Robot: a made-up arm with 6 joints. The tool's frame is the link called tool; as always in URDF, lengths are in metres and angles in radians.
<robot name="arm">
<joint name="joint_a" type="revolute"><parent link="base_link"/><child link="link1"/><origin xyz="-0.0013 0.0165 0.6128"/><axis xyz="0 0 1"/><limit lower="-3.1" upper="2.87" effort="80" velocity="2.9"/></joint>
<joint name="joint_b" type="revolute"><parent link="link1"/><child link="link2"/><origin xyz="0.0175 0.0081 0.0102"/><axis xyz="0 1 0"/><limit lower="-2.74" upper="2.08" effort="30" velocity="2.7"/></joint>
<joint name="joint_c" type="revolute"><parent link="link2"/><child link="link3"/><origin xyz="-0.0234 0.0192 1.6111"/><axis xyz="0 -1 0"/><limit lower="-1.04" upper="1.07" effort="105" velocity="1"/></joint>
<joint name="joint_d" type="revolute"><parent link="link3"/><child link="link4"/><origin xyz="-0.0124 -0.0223 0.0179"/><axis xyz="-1 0 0"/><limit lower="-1.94" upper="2.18" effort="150" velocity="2.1"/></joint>
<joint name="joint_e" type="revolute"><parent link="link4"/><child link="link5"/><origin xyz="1.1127 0.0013 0.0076"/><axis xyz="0 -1 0"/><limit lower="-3.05" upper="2.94" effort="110" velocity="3"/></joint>
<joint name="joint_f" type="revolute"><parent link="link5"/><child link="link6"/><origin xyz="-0.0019 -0.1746 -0.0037"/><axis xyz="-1 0 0"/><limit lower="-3.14" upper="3.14" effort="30" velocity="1.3"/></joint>
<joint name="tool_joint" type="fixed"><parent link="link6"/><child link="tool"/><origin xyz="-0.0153 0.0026 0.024" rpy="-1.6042 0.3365 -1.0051"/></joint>
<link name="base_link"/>
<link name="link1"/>
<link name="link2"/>
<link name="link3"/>
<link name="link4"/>
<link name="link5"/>
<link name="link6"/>
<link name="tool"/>
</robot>
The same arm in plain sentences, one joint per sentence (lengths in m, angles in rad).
The arm has six revolute joints in a row. What follows holds with every joint at zero, and every direction is one of the base frame's.
Joint 1 is mounted 0.0013 m along -x and 0.0165 m along +y and 0.6128 m along +z from the base frame's origin and turns about +z, from -3.1 to 2.87 rad.
Joint 2 is mounted 0.0175 m along +x and 0.0081 m along +y and 0.0102 m along +z from joint 1 and turns about +y, from -2.74 to 2.08 rad.
Joint 3 is mounted 0.0234 m along -x and 0.0192 m along +y and 1.6111 m along +z from joint 2 and turns about -y, from -1.04 to 1.07 rad.
Joint 4 is mounted 0.0124 m along -x and 0.0223 m along -y and 0.0179 m along +z from joint 3 and turns about -x, from -1.94 to 2.18 rad.
Joint 5 is mounted 1.1127 m along +x and 0.0013 m along +y and 0.0076 m along +z from joint 4 and turns about -y, from -3.05 to 2.94 rad.
Joint 6 is mounted 0.0019 m along -x and 0.1746 m along -y and 0.0037 m along -z from joint 5 and turns about -x, from -3.14 to 3.14 rad.
The tool frame, which is the frame that the pose is given for, is mounted 0.0153 m along -x and 0.0026 m along +y and 0.024 m along +z from joint 6; its axes are the base frame's turned by roll -1.6042, pitch 0.3365 and yaw -1.0051 rad (as in URDF: about the fixed x, then y, then z).

